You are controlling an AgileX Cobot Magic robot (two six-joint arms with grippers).
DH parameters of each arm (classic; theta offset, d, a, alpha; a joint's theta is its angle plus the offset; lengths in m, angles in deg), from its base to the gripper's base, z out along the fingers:
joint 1: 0 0.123 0 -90
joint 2: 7.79 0 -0.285 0
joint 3: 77.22 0 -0.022 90
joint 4: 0 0.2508 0 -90
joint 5: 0 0 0.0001 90
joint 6: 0 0.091 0 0
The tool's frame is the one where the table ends.
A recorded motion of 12 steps. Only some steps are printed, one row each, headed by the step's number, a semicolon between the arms.
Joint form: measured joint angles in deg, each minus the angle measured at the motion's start. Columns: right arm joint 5, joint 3, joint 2, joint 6, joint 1, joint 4; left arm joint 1, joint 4, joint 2, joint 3, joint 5, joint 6.
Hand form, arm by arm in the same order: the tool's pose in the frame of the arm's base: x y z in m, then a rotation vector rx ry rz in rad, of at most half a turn. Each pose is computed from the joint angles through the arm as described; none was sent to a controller.
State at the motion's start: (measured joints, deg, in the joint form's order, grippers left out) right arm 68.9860 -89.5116 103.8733 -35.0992 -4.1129 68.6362; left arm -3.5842 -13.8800 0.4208 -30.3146 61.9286 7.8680
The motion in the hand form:
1: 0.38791 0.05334 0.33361 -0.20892 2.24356 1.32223; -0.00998 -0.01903 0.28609 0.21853 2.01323 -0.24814
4: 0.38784 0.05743 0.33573 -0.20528 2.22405 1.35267; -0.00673 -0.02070 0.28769 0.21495 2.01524 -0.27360
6: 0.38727 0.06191 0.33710 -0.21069 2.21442 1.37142; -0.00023 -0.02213 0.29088 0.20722 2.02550 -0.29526
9: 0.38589 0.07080 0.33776 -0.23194 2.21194 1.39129; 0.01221 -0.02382 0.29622 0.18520 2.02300 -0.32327
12: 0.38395 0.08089 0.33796 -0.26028 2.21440 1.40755; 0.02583 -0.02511 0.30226 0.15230 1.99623 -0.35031
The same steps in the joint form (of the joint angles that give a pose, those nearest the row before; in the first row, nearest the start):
1: 0.00 0.00 0.00 0.00 0.24 0.53; 0.00 -0.29 0.13 0.00 -0.25 0.00
4: 0.00 0.00 0.00 0.00 0.73 2.07; 0.00 -1.49 1.17 0.00 -1.05 0.00
6: 0.00 0.00 -0.04 0.00 1.34 2.87; 0.00 -2.46 3.33 -0.22 -2.32 0.00
9: 0.00 0.00 -0.04 0.00 2.62 3.34; 0.00 -3.83 6.82 -0.33 -5.77 0.00
12: 0.00 0.00 -0.04 0.00 4.11 3.49; 0.01 -5.39 10.17 -0.33 -10.65 0.01

